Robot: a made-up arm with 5 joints.
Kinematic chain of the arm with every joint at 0, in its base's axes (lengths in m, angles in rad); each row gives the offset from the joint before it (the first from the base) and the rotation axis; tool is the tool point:
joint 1: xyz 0 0 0.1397 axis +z
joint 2: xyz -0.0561 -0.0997 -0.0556 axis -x
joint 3: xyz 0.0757 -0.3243 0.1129 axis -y
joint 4: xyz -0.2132 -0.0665 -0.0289 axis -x
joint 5: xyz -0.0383 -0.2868 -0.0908 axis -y
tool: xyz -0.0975 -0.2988 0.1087
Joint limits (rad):
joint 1: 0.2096..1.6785
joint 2: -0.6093..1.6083
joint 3: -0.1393..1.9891
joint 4: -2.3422..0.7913
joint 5: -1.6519..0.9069
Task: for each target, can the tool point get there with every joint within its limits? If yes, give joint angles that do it. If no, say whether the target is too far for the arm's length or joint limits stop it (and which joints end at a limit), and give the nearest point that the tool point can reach.
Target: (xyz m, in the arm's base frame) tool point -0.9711 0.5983 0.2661
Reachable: no: joint limits stop it (at a limit: joint 1, joint 2, joint 3, joint 5) | nearest point -0.2126 0.6082 0.3619 | short by 0.765 m
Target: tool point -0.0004 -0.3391 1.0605
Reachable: yes | joints 1.1472 1.3489 0.1438 0.1708 -0.2708
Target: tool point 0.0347 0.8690 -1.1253
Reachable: no: too far | nearest point 0.2438 0.4882 -0.6085 | short by 0.675 m
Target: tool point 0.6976 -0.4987 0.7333
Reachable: yes | joints 1.1854 0.6726 0.1369 -0.0955 -0.9067
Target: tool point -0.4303 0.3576 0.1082
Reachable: no: joint limits stop it (at a limit: joint 1, joint 2, joint 3, joint 5) | nearest point -0.1509 0.5185 0.1202 | short by 0.323 m
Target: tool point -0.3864 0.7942 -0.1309
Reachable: no: joint limits stop it (at a limit: joint 1, joint 2, joint 5) | nearest point -0.0784 0.5437 -0.1065 | short by 0.398 m
